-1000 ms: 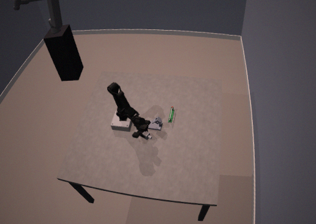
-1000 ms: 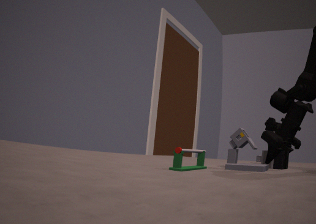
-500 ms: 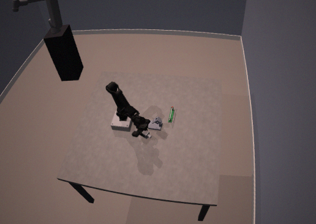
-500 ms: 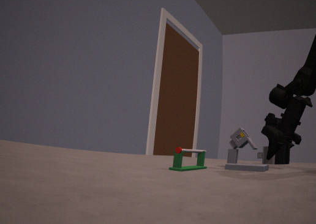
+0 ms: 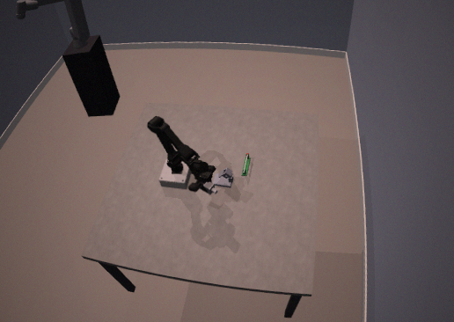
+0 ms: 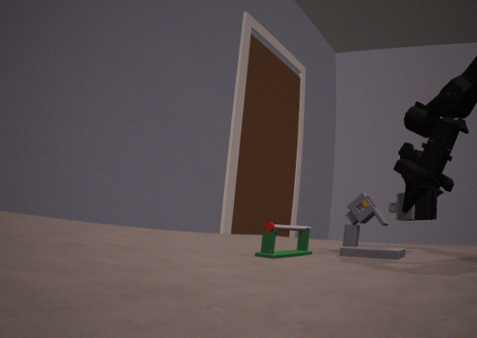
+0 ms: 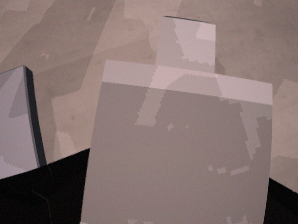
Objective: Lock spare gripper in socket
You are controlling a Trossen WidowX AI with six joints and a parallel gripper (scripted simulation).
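Now: the grey mount 11 cm to the left of my gripper tip, 9 cm ahead of it and 3 cm below it. Also, from my gripper tip: green cradle (22 cm to the left, 20 cm ahead, 6 cm below); then spare gripper (1 cm above).
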